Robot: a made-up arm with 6 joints. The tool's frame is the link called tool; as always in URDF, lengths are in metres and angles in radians. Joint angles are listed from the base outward.
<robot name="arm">
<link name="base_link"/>
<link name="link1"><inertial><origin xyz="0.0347 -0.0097 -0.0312"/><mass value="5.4"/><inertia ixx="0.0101" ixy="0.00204" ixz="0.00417" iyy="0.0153" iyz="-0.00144" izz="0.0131"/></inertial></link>
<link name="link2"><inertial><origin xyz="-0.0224 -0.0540 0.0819"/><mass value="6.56"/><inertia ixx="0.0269" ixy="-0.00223" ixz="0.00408" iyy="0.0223" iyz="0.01" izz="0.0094"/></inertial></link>
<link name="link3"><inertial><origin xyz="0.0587 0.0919 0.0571"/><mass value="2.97"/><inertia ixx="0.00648" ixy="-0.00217" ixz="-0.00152" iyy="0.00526" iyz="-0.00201" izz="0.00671"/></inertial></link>
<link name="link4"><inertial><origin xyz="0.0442 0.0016 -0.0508"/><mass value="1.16"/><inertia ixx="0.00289" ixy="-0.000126" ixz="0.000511" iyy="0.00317" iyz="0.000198" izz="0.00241"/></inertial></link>
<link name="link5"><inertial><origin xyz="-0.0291 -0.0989 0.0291"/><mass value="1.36"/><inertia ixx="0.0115" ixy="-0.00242" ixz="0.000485" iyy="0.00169" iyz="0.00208" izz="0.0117"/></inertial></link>
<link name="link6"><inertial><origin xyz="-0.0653 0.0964 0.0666"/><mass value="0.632"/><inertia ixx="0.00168" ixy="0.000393" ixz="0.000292" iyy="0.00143" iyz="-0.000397" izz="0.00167"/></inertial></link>
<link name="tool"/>
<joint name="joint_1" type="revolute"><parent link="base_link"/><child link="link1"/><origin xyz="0 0 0.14"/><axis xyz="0 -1 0"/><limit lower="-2.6" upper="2.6"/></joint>
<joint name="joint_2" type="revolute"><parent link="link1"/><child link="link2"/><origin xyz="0.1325 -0.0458 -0.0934"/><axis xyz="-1 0 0"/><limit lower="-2.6" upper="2.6"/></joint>
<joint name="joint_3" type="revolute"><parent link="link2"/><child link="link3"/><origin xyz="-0.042 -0.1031 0.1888"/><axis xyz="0 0 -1"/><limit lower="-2.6" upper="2.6"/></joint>
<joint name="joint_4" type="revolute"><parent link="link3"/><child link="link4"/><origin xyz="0.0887 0.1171 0.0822"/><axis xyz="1 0 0"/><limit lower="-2.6" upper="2.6"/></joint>
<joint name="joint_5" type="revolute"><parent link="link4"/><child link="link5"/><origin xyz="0.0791 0.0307 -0.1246"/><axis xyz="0 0 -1"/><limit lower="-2.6" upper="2.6"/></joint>
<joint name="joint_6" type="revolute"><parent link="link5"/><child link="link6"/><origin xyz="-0.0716 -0.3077 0.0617"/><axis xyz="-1 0 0"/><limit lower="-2.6" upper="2.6"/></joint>
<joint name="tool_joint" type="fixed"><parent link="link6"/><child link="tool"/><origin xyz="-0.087 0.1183 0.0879"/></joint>
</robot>
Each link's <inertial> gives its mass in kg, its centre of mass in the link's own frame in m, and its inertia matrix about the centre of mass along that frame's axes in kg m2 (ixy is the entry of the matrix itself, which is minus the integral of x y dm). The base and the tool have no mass. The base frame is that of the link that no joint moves.
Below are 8 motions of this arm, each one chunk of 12 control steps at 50 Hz.
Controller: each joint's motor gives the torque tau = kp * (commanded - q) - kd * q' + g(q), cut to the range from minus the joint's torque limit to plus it. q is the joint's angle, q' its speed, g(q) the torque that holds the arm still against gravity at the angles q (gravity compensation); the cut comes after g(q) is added. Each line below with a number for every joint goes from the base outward.
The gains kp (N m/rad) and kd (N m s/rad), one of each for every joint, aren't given. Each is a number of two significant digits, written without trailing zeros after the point. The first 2 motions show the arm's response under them.
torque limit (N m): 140 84 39 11 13 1.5
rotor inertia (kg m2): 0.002 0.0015 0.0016 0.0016 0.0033 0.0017
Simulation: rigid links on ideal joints. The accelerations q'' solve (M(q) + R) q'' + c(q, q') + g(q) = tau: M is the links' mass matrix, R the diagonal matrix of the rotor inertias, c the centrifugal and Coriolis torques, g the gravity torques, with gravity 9.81 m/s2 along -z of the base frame. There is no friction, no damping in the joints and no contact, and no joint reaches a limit. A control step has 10 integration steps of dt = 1/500 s. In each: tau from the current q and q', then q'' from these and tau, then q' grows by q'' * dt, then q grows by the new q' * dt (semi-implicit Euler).
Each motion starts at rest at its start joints. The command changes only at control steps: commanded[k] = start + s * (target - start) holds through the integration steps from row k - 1 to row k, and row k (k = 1, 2, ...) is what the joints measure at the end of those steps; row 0 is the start. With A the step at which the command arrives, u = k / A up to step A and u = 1 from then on. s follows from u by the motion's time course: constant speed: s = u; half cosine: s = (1 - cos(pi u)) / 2; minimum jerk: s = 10 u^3 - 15 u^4 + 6 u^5; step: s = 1 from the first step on.
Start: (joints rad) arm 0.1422 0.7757 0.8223 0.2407 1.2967 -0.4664
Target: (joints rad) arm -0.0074 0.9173 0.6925 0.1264 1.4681 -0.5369
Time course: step
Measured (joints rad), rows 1 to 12:
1: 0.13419 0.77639 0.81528 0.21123 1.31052 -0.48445
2: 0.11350 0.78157 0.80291 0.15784 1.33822 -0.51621
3: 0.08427 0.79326 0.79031 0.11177 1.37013 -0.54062
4: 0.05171 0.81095 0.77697 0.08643 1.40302 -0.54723
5: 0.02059 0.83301 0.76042 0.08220 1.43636 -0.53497
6: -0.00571 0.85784 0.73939 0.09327 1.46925 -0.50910
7: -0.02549 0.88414 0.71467 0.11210 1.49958 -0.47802
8: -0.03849 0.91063 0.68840 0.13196 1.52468 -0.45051
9: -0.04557 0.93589 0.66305 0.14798 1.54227 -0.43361
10: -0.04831 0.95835 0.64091 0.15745 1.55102 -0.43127
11: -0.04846 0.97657 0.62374 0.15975 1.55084 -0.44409
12: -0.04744 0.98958 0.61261 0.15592 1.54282 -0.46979
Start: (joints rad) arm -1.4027 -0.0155 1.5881 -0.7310 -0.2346 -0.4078
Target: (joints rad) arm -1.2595 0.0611 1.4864 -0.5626 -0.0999 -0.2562
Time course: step
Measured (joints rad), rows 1 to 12:
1: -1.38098 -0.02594 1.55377 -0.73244 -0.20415 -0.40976
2: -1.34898 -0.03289 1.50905 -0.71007 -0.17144 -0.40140
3: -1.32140 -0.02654 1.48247 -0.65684 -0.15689 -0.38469
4: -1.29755 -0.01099 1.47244 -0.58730 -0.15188 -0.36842
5: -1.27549 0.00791 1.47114 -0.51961 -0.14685 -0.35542
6: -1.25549 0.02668 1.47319 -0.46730 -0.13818 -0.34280
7: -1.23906 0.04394 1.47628 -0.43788 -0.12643 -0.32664
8: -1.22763 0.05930 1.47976 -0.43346 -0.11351 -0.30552
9: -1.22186 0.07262 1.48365 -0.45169 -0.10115 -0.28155
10: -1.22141 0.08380 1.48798 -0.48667 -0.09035 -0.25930
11: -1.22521 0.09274 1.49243 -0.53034 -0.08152 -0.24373
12: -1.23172 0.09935 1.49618 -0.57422 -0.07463 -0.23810
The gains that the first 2 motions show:
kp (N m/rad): 180 110 58 29 25 2.5
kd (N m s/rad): 5.5 5.2 1.1 0.55 0.87 0.14
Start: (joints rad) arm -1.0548 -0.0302 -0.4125 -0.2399 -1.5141 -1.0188
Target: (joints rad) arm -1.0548 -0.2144 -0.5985 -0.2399 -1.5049 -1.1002
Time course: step
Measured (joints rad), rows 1 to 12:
1: -1.06111 -0.04342 -0.43651 -0.24961 -1.49468 -1.04416
2: -1.07010 -0.07415 -0.48095 -0.25375 -1.47245 -1.08534
3: -1.07535 -0.11332 -0.52633 -0.24138 -1.46667 -1.12072
4: -1.07626 -0.15331 -0.56611 -0.22030 -1.47452 -1.14630
5: -1.07415 -0.18868 -0.59936 -0.20297 -1.48812 -1.16321
6: -1.06986 -0.21640 -0.62596 -0.19729 -1.50259 -1.17169
7: -1.06366 -0.23559 -0.64548 -0.20427 -1.51631 -1.17098
8: -1.05591 -0.24672 -0.65775 -0.22004 -1.52876 -1.16078
9: -1.04740 -0.25100 -0.66348 -0.23884 -1.53914 -1.14234
10: -1.03927 -0.24994 -0.66417 -0.25534 -1.54632 -1.11846
11: -1.03268 -0.24510 -0.66150 -0.26591 -1.54950 -1.09278
12: -1.02848 -0.23799 -0.65684 -0.26919 -1.54866 -1.06877

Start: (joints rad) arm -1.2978 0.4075 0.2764 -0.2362 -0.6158 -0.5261
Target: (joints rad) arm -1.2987 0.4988 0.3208 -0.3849 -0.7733 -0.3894
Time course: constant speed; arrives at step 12
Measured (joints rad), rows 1 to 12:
1: -1.29774 0.40824 0.27780 -0.23643 -0.61765 -0.52423
2: -1.29768 0.41023 0.28152 -0.23815 -0.62285 -0.51881
3: -1.29778 0.41335 0.28710 -0.24295 -0.63129 -0.50982
4: -1.29810 0.41736 0.29366 -0.25183 -0.64229 -0.49811
5: -1.29860 0.42210 0.30045 -0.26495 -0.65515 -0.48492
6: -1.29914 0.42756 0.30694 -0.28160 -0.66927 -0.47158
7: -1.29954 0.43379 0.31283 -0.30055 -0.68417 -0.45925
8: -1.29965 0.44082 0.31792 -0.32039 -0.69944 -0.44877
9: -1.29940 0.44864 0.32208 -0.33986 -0.71470 -0.44052
10: -1.29880 0.45717 0.32529 -0.35804 -0.72966 -0.43438
11: -1.29795 0.46628 0.32761 -0.37444 -0.74412 -0.42980
12: -1.29699 0.47582 0.32921 -0.38901 -0.75802 -0.42594

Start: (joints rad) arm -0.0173 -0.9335 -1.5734 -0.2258 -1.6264 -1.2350
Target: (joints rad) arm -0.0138 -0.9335 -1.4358 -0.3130 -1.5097 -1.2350
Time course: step
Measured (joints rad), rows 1 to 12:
1: -0.01214 -0.93508 -1.56622 -0.23696 -1.62512 -1.23890
2: -0.00349 -0.93726 -1.55123 -0.26461 -1.62072 -1.24516
3: 0.00364 -0.93878 -1.53203 -0.29743 -1.61435 -1.24908
4: 0.00727 -0.93925 -1.51083 -0.32488 -1.60596 -1.24959
5: 0.00720 -0.93861 -1.48938 -0.34107 -1.59445 -1.24834
6: 0.00416 -0.93702 -1.46885 -0.34506 -1.57908 -1.24774
7: -0.00082 -0.93481 -1.44976 -0.33957 -1.56016 -1.24955
8: -0.00674 -0.93236 -1.43220 -0.32901 -1.53888 -1.25434
9: -0.01280 -0.93001 -1.41611 -0.31759 -1.51690 -1.26157
10: -0.01844 -0.92800 -1.40146 -0.30830 -1.49585 -1.27008
11: -0.02330 -0.92653 -1.38840 -0.30256 -1.47703 -1.27846
12: -0.02718 -0.92568 -1.37722 -0.30049 -1.46123 -1.28546

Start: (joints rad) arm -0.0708 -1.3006 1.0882 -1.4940 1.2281 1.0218
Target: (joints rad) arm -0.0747 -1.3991 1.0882 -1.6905 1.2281 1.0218
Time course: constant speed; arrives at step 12
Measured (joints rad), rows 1 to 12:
1: -0.07045 -1.30145 1.08747 -1.49860 1.22948 1.01929
2: -0.06958 -1.30377 1.08578 -1.51043 1.23247 1.01351
3: -0.06836 -1.30742 1.08373 -1.52735 1.23566 1.00655
4: -0.06711 -1.31212 1.08191 -1.54633 1.23767 1.00066
5: -0.06608 -1.31766 1.08061 -1.56537 1.23790 0.99713
6: -0.06541 -1.32395 1.07990 -1.58373 1.23649 0.99619
7: -0.06519 -1.33094 1.07972 -1.60149 1.23401 0.99746
8: -0.06542 -1.33860 1.08001 -1.61895 1.23110 1.00039
9: -0.06607 -1.34689 1.08071 -1.63632 1.22830 1.00443
10: -0.06710 -1.35572 1.08174 -1.65364 1.22594 1.00917
11: -0.06842 -1.36501 1.08302 -1.67081 1.22420 1.01421
12: -0.06996 -1.37467 1.08446 -1.68770 1.22311 1.01923

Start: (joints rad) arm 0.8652 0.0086 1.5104 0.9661 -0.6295 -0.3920
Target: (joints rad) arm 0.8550 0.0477 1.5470 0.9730 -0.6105 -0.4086
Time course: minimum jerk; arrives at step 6
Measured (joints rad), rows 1 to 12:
1: 0.86503 0.00879 1.51072 0.96643 -0.62949 -0.39211
2: 0.86396 0.00999 1.51281 0.96844 -0.62938 -0.39283
3: 0.86131 0.01314 1.51824 0.97330 -0.62885 -0.39466
4: 0.85739 0.01823 1.52686 0.97998 -0.62740 -0.39754
5: 0.85359 0.02415 1.53642 0.98537 -0.62473 -0.40068
6: 0.85139 0.02949 1.54412 0.98640 -0.62097 -0.40321
7: 0.85113 0.03373 1.54888 0.98266 -0.61667 -0.40488
8: 0.85213 0.03725 1.55143 0.97609 -0.61244 -0.40608
9: 0.85357 0.04051 1.55288 0.96903 -0.60877 -0.40722
10: 0.85496 0.04368 1.55388 0.96312 -0.60596 -0.40854
11: 0.85612 0.04672 1.55459 0.95916 -0.60413 -0.41003
12: 0.85706 0.04944 1.55492 0.95736 -0.60326 -0.41157

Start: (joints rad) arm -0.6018 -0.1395 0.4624 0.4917 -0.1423 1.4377
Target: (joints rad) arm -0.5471 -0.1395 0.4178 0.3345 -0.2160 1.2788
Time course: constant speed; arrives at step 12
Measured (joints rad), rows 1 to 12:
1: -0.60148 -0.13988 0.46154 0.49042 -0.14258 1.43720
2: -0.60041 -0.14085 0.45909 0.48625 -0.14363 1.43549
3: -0.59834 -0.14216 0.45524 0.47848 -0.14588 1.43215
4: -0.59521 -0.14342 0.45063 0.46715 -0.14962 1.42697
5: -0.59106 -0.14430 0.44591 0.45274 -0.15492 1.41989
6: -0.58605 -0.14464 0.44152 0.43600 -0.16170 1.41097
7: -0.58039 -0.14443 0.43766 0.41776 -0.16973 1.40034
8: -0.57432 -0.14380 0.43427 0.39885 -0.17863 1.38814
9: -0.56808 -0.14292 0.43117 0.37998 -0.18797 1.37455
10: -0.56189 -0.14195 0.42816 0.36178 -0.19729 1.35975
11: -0.55592 -0.14104 0.42502 0.34467 -0.20620 1.34394
12: -0.55027 -0.14026 0.42165 0.32897 -0.21442 1.32734

